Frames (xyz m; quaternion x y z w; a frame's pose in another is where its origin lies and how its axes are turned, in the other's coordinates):
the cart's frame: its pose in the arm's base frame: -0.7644 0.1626 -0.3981 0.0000 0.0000 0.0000 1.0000
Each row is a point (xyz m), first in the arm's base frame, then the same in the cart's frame.
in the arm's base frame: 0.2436 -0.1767 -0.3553
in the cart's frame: 1.0080 -0.3393 0.0428
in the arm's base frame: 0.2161 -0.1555 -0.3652
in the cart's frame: 0.9805 -0.3181 0.0329
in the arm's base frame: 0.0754 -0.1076 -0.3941
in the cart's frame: 0.8398 -0.2702 0.0040
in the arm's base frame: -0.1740 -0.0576 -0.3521
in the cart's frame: 0.5904 -0.2202 0.0460
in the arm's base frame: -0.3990 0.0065 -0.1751
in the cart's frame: 0.3654 -0.1561 0.2230
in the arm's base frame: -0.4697 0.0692 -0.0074
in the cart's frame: 0.2947 -0.0934 0.3907
